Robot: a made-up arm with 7 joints.
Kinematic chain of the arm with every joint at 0, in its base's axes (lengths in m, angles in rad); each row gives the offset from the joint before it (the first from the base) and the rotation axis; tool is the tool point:
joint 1: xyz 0 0 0 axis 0 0.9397 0.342
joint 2: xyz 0 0 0 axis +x
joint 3: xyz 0 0 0 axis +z
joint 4: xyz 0.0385 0 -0.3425 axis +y
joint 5: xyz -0.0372 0 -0.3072 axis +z
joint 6: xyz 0 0 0 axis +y
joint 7: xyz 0 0 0 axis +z
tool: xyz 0 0 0
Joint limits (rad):
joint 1: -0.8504..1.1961
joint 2: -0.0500..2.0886
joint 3: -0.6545..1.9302
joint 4: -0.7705..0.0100
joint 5: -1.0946..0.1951
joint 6: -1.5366..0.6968
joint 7: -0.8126..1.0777
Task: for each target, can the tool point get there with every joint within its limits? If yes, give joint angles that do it. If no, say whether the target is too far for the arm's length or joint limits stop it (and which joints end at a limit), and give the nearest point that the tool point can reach.
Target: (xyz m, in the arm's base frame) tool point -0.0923 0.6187 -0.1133
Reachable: yes | joints 0.5550 1.0816 1.1322 -0.7081 -0.1312 -0.4767 0.6836
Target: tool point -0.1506 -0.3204 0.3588
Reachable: no: joint limits stop it (at a limit: joint 2, joint 4) | nearest point -0.1027 0.4057 0.4718 | short by 0.736 m
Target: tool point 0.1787 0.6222 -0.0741
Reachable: yes | joints -0.1802 1.4335 -0.0997 -0.4067 -0.4471 -0.7558 0.1611
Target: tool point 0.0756 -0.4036 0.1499
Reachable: no: joint limits stop it (at a limit: joint 1, joint 2, joint 3, joint 4) | nearest point 0.4858 -0.2697 -0.2983 | short by 0.622 m
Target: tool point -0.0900 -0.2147 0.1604
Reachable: no: joint limits stop it (at a limit: joint 1, joint 2, joint 4) | nearest point -0.5570 -0.1635 -0.2909 | short by 0.651 m
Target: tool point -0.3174 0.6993 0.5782
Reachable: no: too far | nearest point -0.1916 0.4914 0.3743 | short by 0.317 m
